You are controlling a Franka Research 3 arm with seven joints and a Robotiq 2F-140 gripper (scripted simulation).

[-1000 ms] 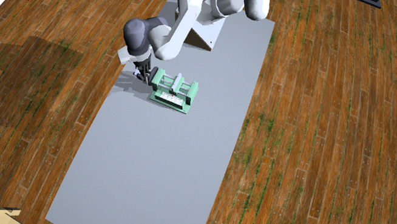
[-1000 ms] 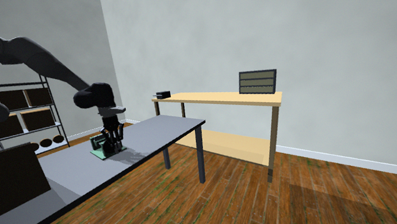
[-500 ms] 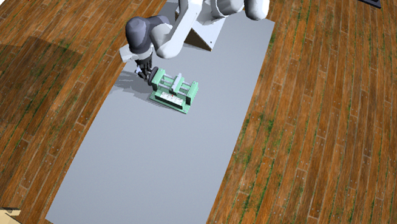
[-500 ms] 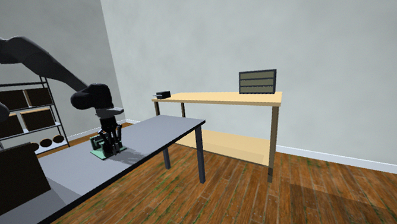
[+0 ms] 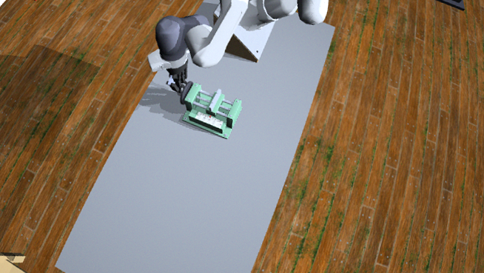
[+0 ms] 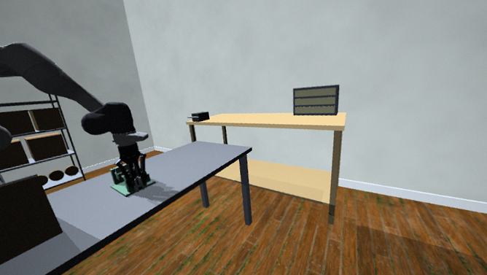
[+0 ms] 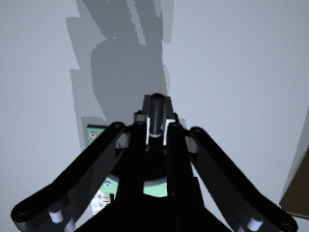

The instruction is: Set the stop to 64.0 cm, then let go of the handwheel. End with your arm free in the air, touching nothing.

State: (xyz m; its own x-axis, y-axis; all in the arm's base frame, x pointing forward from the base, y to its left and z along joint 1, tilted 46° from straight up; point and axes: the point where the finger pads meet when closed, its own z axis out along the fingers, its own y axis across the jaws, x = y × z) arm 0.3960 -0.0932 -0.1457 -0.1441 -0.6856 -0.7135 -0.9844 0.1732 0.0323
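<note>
My gripper is now 20 mm to the right of the dark handwheel, 10 mm short of it and 10 mm above it. Round my hand: stop carriage (150 mm to the left, 50 mm ahead, 30 mm above).
</note>
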